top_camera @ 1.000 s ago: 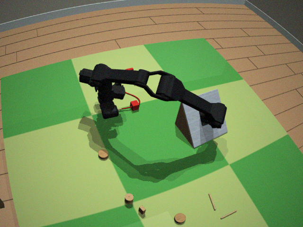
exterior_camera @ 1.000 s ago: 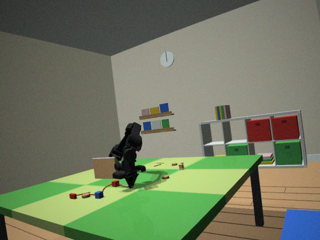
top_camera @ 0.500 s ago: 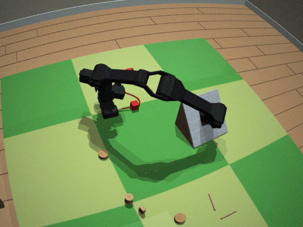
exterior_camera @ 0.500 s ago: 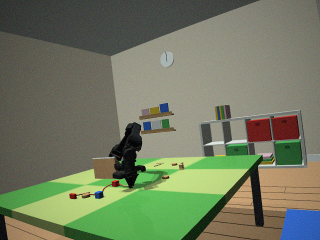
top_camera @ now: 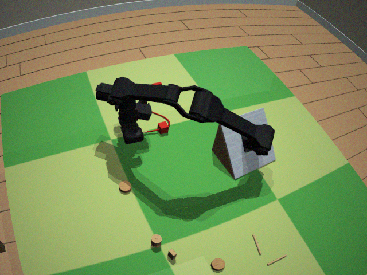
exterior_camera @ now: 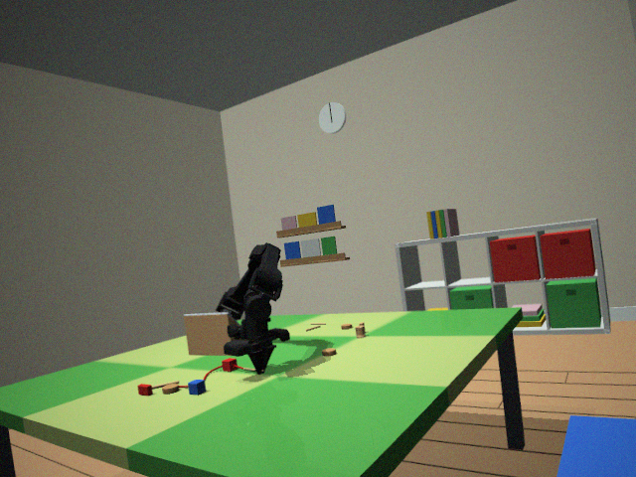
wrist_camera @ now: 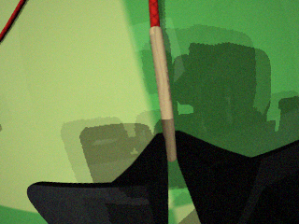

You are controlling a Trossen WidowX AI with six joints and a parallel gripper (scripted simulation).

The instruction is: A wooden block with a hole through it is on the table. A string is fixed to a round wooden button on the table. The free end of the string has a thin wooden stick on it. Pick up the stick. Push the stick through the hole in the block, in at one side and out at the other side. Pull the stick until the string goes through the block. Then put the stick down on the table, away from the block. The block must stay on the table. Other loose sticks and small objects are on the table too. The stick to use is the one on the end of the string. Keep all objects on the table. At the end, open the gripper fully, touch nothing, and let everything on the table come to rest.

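Right now my gripper tip is 40 mm past the thin wooden stick, 10 mm to the right of it and 10 mm below it. Round my gripper tip: blue block: 60 mm behind, 170 mm to the right, 10 mm above; round wooden button: 150 mm behind, 170 mm to the right, 10 mm above; red block: 120 mm behind, 20 mm to the left, 10 mm above.
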